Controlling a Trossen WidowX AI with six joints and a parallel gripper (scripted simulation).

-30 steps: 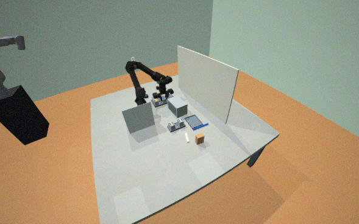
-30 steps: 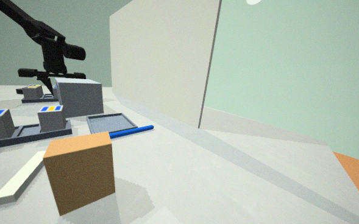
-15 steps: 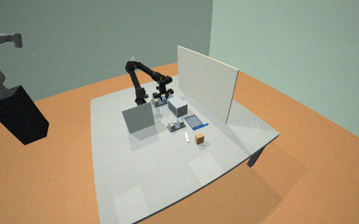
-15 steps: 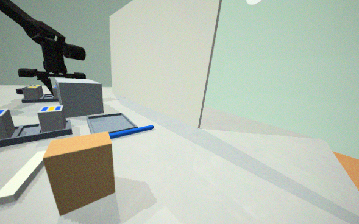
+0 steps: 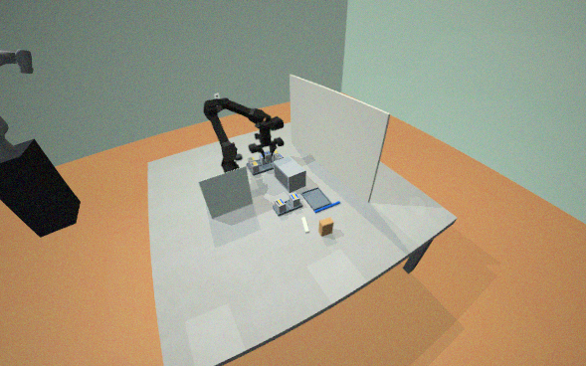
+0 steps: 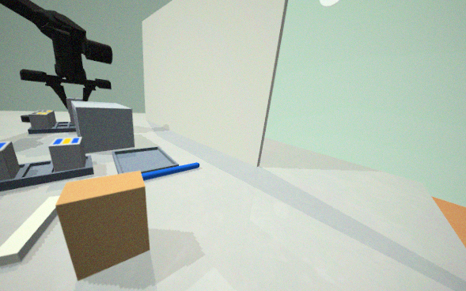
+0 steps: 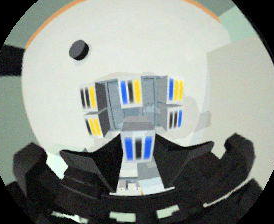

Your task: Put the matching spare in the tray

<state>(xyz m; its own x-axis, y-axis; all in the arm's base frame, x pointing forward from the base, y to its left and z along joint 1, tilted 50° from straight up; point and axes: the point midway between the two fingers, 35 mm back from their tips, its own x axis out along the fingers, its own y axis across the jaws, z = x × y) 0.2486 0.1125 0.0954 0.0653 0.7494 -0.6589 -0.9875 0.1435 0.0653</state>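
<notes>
Now: gripper tip 330 mm to the left of the rack, 70 mm past it and 60 mm above it. Also, from my gripper tip: mounted unit: 160 mm to the right, 40 mm ahead, 20 mm below; then wall panel: 270 mm ahead, 170 mm to the right, 160 mm above.
</notes>
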